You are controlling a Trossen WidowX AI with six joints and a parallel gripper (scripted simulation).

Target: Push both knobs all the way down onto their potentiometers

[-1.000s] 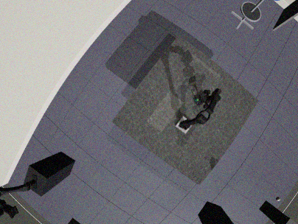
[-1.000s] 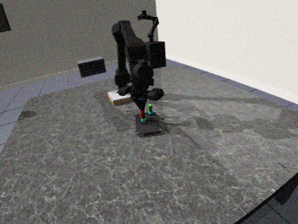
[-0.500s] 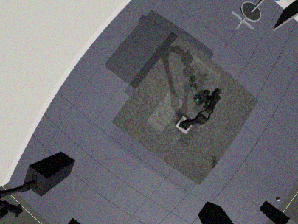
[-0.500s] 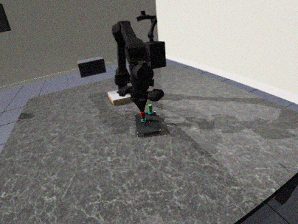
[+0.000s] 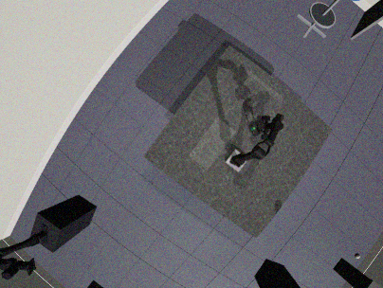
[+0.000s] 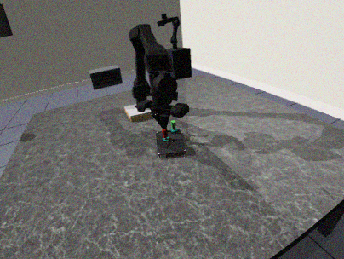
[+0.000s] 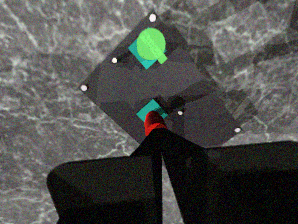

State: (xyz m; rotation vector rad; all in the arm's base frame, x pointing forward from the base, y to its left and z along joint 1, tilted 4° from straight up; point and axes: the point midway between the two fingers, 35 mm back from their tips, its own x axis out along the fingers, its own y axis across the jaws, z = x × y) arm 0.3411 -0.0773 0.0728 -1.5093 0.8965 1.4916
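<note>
Now: the red knob 2 cm below my gripper tip. The rest, counted from my gripper tip: green knob: 3 cm behind, 6 cm to the left, 1 cm below.
</note>
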